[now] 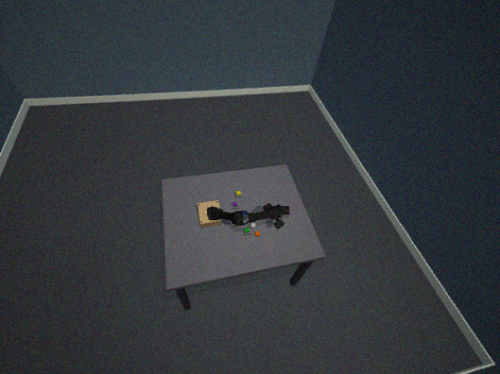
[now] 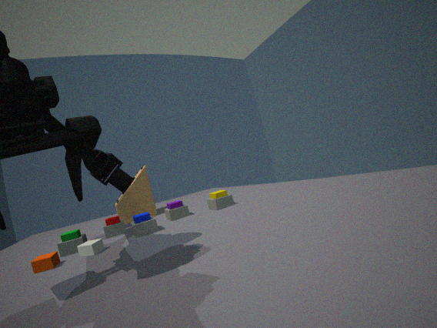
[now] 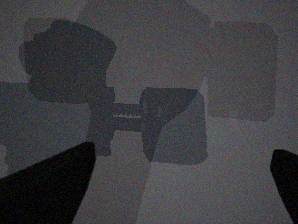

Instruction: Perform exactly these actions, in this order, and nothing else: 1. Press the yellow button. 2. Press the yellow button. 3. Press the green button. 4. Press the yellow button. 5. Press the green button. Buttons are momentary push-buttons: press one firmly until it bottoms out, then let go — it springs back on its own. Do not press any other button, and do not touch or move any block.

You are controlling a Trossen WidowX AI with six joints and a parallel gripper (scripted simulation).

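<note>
Now: the yellow button 310 mm to the left of my gripper tip, 200 mm behind it and 60 mm below it. Round my gripper tip: green button (200 mm behind, 60 mm below, 30 mm to the right); then orange block (120 mm behind, 80 mm below, 60 mm to the right); then white block (140 mm behind, 80 mm below, 10 mm to the left).
</note>
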